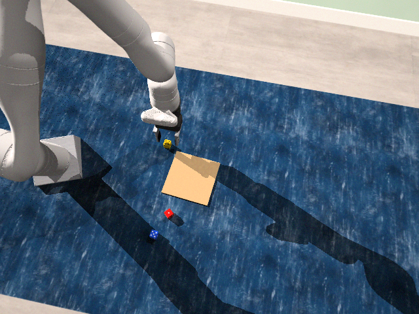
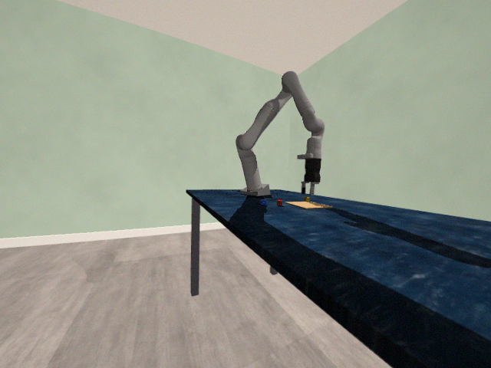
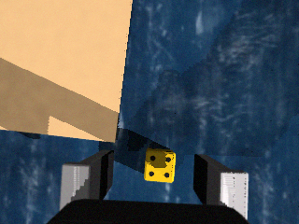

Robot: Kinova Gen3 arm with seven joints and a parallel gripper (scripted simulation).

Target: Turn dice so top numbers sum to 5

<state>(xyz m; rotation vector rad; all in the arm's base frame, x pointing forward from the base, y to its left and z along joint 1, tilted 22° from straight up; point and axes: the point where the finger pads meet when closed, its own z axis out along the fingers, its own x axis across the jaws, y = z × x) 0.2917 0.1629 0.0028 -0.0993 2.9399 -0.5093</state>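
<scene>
The yellow die is 4 cm below my hand. Also, from my hand: red die 7 cm ahead, 21 cm to the right, 4 cm below; then blue die 4 cm ahead, 28 cm to the right, 4 cm below; then tan mat 10 cm ahead, 8 cm to the right, 5 cm below.
</scene>
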